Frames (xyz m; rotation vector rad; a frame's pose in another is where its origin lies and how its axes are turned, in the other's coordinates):
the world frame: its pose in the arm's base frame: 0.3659 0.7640 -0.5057 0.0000 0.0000 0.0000
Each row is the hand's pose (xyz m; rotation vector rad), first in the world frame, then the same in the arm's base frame.
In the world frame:
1: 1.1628 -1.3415 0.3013 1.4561 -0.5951 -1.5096
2: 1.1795 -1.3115 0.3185 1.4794 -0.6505 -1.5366
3: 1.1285 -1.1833 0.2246 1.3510 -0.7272 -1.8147
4: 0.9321 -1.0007 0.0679 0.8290 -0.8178 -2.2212
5: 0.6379 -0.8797 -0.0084 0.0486 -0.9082 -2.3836
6: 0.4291 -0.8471 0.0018 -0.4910 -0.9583 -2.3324
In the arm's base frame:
1: 1.5287 -0.5775 -0.2044 1.4561 -0.5951 -1.5096
2: 1.5454 -0.5475 -0.1872 1.4794 -0.6505 -1.5366
3: 1.4944 -0.4193 -0.2811 1.3510 -0.7272 -1.8147
4: 1.2980 -0.2367 -0.4378 0.8290 -0.8178 -2.2212
5: 1.0038 -0.1157 -0.5141 0.0486 -0.9082 -2.3836
6: 0.7950 -0.0831 -0.5039 -0.4910 -0.9583 -2.3324

